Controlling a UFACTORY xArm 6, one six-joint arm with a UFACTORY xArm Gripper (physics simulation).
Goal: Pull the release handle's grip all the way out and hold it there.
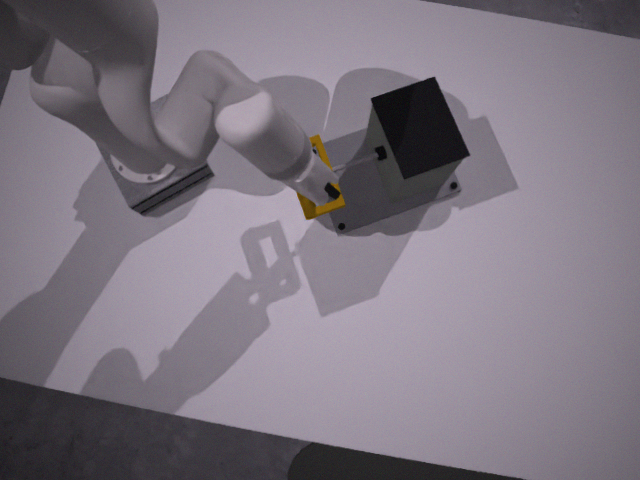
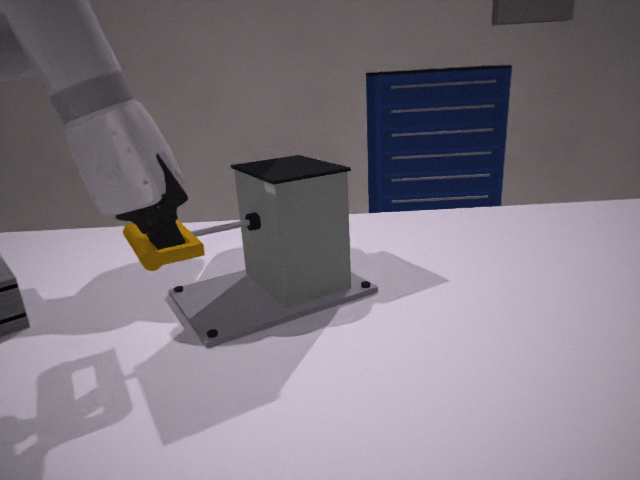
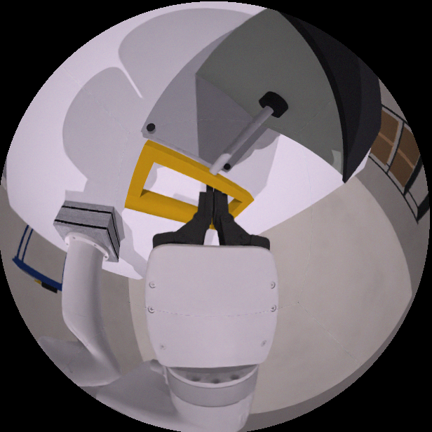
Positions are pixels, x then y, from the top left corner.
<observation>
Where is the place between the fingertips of my gripper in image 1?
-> At 323, 191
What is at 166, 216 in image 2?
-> My gripper.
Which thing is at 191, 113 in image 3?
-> A grey base plate.
</observation>
